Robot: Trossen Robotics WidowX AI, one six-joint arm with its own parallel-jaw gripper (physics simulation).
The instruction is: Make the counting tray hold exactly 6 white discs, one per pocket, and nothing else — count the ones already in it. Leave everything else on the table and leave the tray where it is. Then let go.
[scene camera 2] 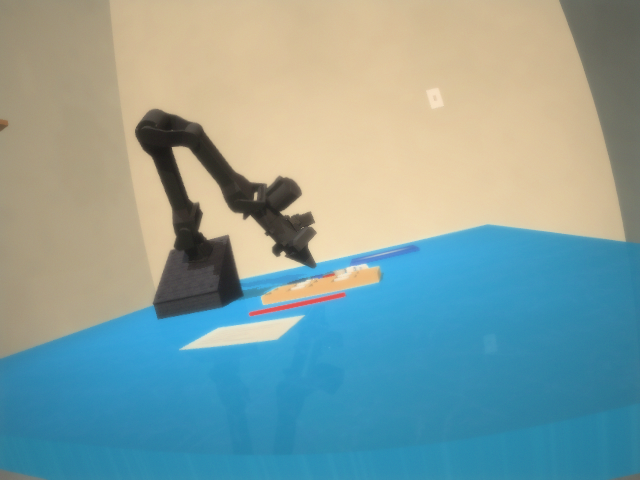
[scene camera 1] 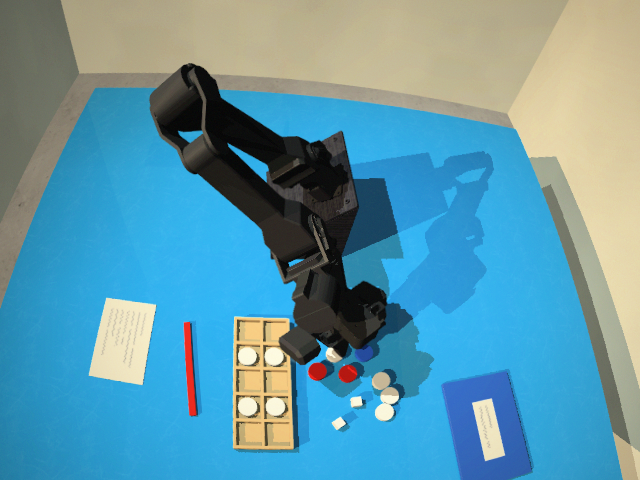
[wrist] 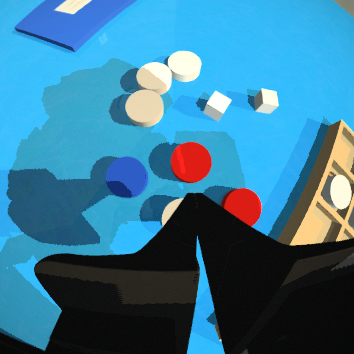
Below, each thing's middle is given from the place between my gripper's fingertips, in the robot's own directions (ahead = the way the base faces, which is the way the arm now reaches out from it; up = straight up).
Right now my hand is 2 cm past the blue disc (wrist: 126, 176), 5 cm to the right of it and 3 cm above it. The rest, counted from my hand: wooden counting tray (scene camera 1: 260, 381) 6 cm ahead, 13 cm to the right, 3 cm below.
